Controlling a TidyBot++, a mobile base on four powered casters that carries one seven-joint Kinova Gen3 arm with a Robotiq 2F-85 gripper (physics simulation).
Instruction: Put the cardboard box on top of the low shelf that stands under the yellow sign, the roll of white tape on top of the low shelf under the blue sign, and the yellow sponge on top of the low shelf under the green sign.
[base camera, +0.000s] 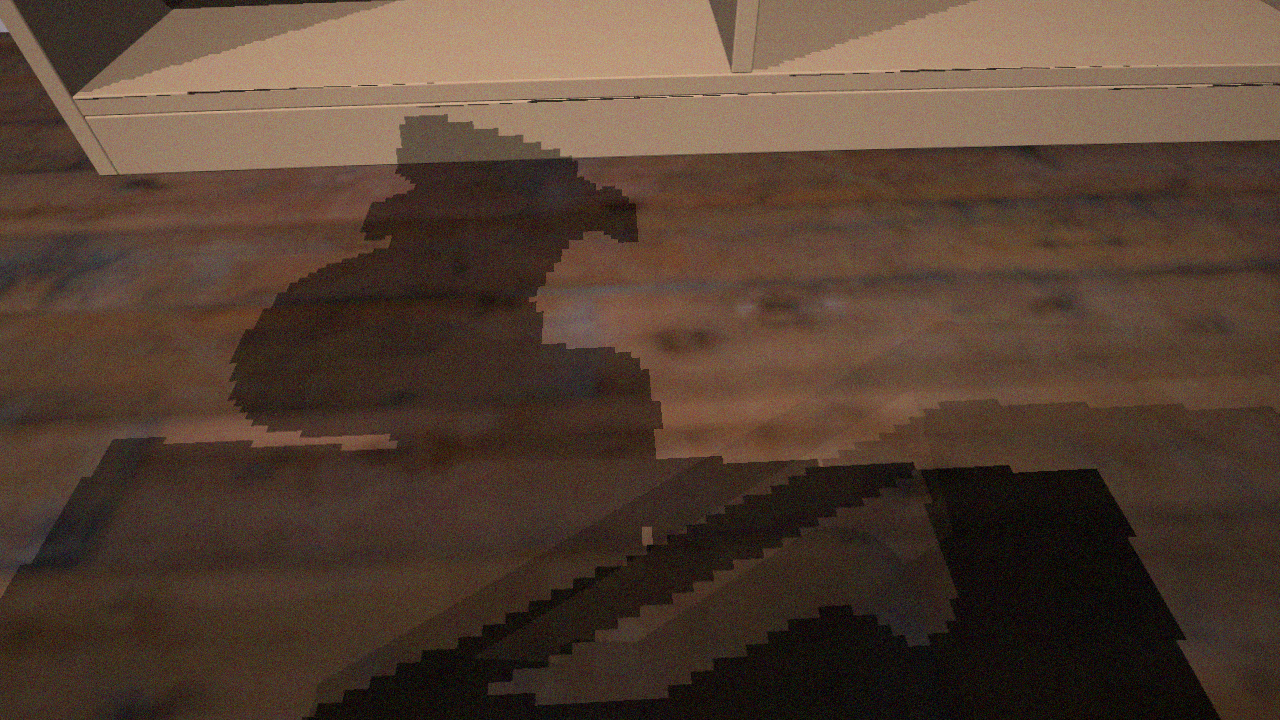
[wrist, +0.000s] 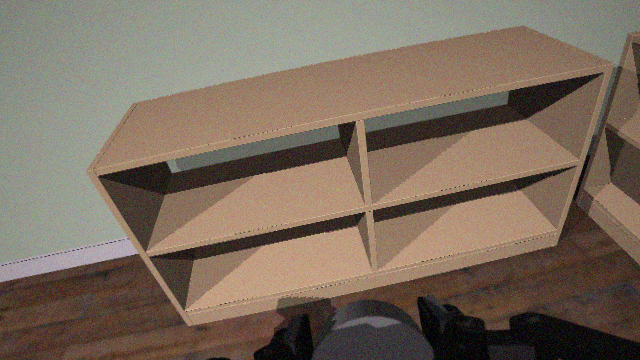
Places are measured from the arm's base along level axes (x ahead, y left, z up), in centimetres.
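Where they show: gripper, fingertip midpoint: (wrist: 365, 327).
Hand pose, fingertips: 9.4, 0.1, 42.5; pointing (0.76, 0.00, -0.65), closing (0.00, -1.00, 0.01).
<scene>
After its pixels a point has its place, as x, y, z.
My gripper (wrist: 365, 327) {9.4, 0.1, 42.5} is shut on the roll of white tape (wrist: 375, 340) {7.8, -0.2, 44.2}, which looks grey in shadow at the bottom of the wrist view, between the two black fingers. A low wooden shelf (wrist: 350, 85) {87.0, -6.0, 21.3} with four compartments stands ahead of the gripper against the wall. Its top board carries no object in the wrist view. The base camera view shows the lower front (base camera: 680, 125) {71.0, -0.8, -36.5} of a low shelf close ahead. The signs, the cardboard box and the yellow sponge do not show in either view.
Part of a second wooden shelf unit (wrist: 612, 200) {85.2, -89.1, -31.8} stands at the right edge of the wrist view, close beside the low shelf. A pale green wall (wrist: 150, 45) {107.1, 47.6, 35.5} is behind. The wooden floor (base camera: 805, 358) {44.3, -9.7, -39.7} carries dark shadows of the arm and base.
</scene>
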